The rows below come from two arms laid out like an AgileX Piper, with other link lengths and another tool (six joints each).
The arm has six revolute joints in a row. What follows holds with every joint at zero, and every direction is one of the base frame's.
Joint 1 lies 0.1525 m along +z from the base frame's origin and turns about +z.
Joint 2 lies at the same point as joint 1 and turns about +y.
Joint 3 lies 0.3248 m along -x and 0.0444 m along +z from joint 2 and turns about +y.
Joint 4 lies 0.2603 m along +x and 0.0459 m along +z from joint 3 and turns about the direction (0.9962, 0, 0.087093).
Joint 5 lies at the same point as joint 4 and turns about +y.
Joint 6 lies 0.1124 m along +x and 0.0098 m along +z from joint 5 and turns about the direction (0.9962, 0, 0.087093).
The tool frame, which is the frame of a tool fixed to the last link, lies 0.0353 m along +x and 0.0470 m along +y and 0.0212 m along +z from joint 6; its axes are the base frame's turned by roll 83.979, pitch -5.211 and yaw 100.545 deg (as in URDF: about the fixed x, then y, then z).
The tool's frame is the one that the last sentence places.
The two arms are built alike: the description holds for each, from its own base.
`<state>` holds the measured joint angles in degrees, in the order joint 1, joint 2, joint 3, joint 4, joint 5, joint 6, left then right.
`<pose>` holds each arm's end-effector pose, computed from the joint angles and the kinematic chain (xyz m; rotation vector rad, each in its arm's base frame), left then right.
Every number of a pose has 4 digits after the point. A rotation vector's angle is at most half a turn.
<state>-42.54 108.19 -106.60 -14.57 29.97 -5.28 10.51 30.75 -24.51 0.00 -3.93 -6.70</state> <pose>0.4231 -0.3461 0.4209 1.7979 1.0527 0.4306 0.1449 0.0765 0.3935 0.9767 1.4339 1.4821</pose>
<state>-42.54 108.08 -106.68 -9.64 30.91 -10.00 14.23 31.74 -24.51 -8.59 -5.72 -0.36</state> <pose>0.4248 -0.3393 0.4195 1.8041 1.0926 0.4619 0.1418 0.0890 0.3933 0.8899 1.4928 1.5134</pose>
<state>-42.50 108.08 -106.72 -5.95 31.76 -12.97 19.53 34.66 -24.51 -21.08 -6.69 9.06</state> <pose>0.4266 -0.3339 0.4180 1.8139 1.1168 0.4934 0.1414 0.1095 0.3838 0.7969 1.6238 1.5365</pose>
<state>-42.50 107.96 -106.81 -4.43 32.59 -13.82 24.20 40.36 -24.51 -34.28 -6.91 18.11</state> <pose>0.4265 -0.3312 0.4183 1.8253 1.1224 0.5097 0.1487 0.1328 0.3610 0.7236 1.8108 1.4998</pose>
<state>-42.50 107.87 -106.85 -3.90 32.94 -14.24 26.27 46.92 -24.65 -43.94 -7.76 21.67</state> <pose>0.4262 -0.3300 0.4187 1.8282 1.1264 0.5141 0.1601 0.1505 0.3338 0.6390 1.9789 1.4023</pose>
